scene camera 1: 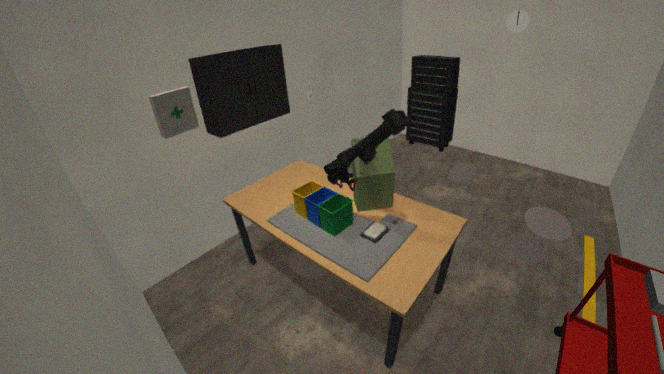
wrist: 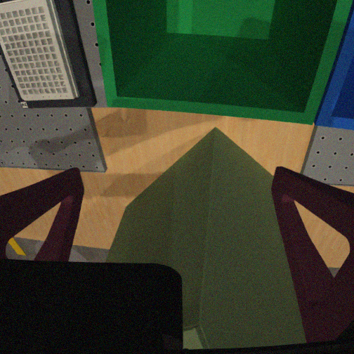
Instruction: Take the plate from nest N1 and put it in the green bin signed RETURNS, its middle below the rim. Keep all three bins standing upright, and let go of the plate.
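Places are measured from the arm's base along level axes (x ahead, y left, z up), in centimetres.
Pixels of known places: gripper, between the fingertips: (scene camera 1: 347, 189); arm's base, origin of its link: (scene camera 1: 364, 153).
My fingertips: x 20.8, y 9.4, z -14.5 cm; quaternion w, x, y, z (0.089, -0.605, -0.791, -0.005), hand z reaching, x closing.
Observation:
For each thing: its top centre in the pictures, then the offset to it from my fingertips. Level surfaces: height alone.
- plate, centre of its top: (scene camera 1: 375, 229) dx -5.9, dy +20.6, dz -20.8 cm
- green bin, centre of its top: (scene camera 1: 335, 203) dx +9.6, dy +1.2, dz -5.5 cm
- blue bin, centre of its top: (scene camera 1: 320, 195) dx +12.7, dy -11.6, dz -5.5 cm
- yellow bin, centre of its top: (scene camera 1: 307, 188) dx +15.9, dy -24.4, dz -5.5 cm
- wooden table, height of its surface: dz -24.8 cm
- grey perforated board, height of its surface: dz -23.5 cm
The plate (scene camera 1: 375, 230) (wrist: 35, 52) is pale, with a grid of small wells, and lies flat in a dark nest on the grey board, beside the green bin. The green bin (scene camera 1: 336, 215) (wrist: 210, 107) stands upright at the end of a row of three; the part of its inside that shows holds nothing. The blue bin (scene camera 1: 320, 200) (wrist: 340, 80) and the yellow bin (scene camera 1: 301, 200) stand upright next to it. My gripper (scene camera 1: 346, 185) (wrist: 177, 177) is open and empty, raised behind the bins, apart from them and from the plate. The signs cannot be read.
A tall olive-green block (scene camera 1: 375, 190) (wrist: 210, 225) stands on the wooden table (scene camera 1: 425, 220) (wrist: 135, 130) behind the bins, close to the arm and below the fingers in the wrist view. The grey perforated board (scene camera 1: 345, 255) (wrist: 50, 135) lies under bins and nest. A red cart (scene camera 1: 620, 300) stands at the right.

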